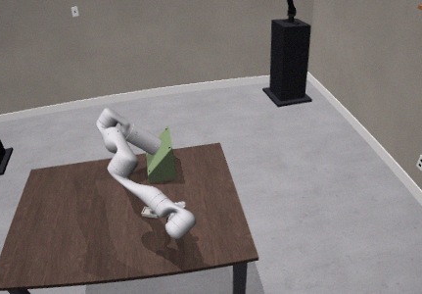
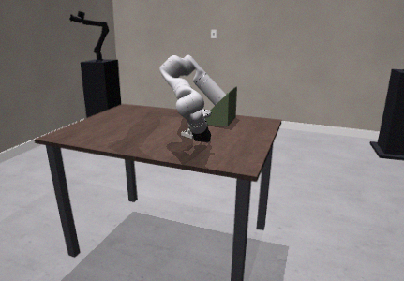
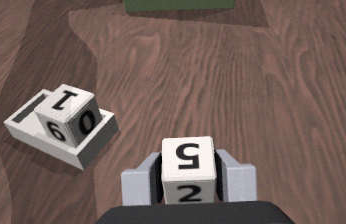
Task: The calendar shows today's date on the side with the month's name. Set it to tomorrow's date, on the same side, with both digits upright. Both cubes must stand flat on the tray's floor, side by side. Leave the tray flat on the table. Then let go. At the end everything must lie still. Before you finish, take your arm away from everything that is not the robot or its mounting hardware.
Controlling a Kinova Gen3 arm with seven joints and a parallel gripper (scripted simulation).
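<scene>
Right now the digit cube is 1 cm below my hand and 1 cm behind it. Also, from my hand: white calendar tray 10 cm to the right, 6 cm behind, 1 cm below; then white cube 8 cm to the right, 5 cm behind.
</scene>
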